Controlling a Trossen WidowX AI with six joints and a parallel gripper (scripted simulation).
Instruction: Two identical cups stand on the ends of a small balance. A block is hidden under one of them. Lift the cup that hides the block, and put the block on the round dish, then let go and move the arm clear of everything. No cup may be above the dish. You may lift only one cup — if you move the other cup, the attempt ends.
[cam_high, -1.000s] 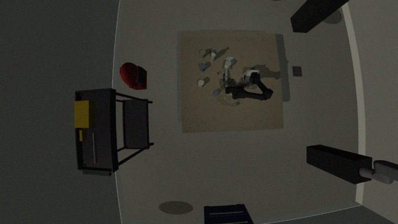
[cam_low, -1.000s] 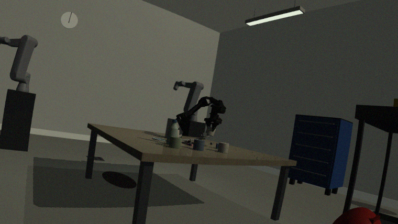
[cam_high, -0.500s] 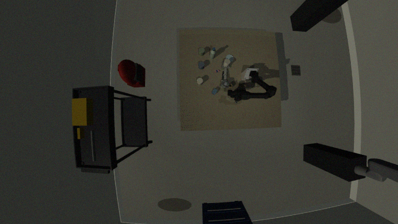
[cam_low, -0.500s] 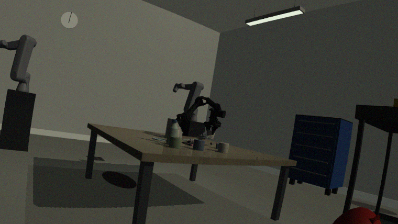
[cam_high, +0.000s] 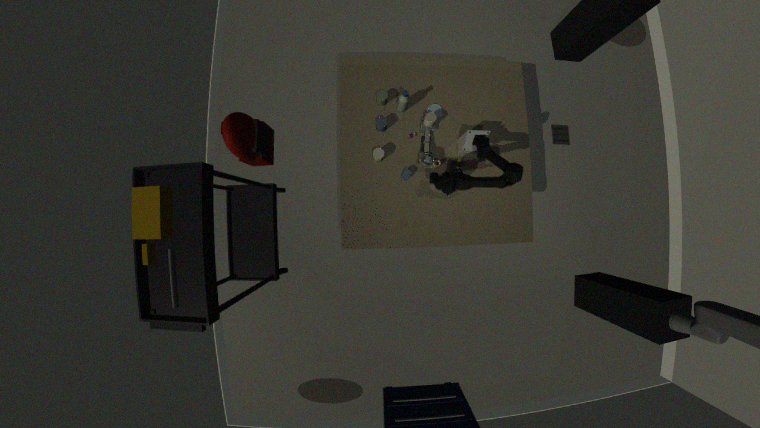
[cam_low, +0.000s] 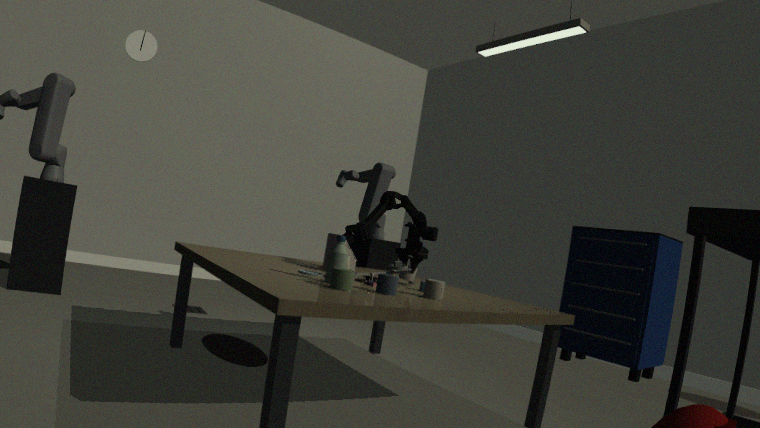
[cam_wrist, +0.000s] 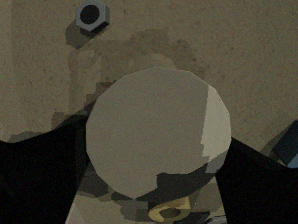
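Right now the nut is 8 cm to the left of my gripper tip, 5 cm below it and 5 cm behind it. Also, from my gripper tip: balance (26 cm to the right, 7 cm ahead, 2 cm below); blue cup (38 cm to the right, 33 cm ahead, 2 cm below); blue cube (21 cm ahead, 6 cm to the right, 4 cm below).
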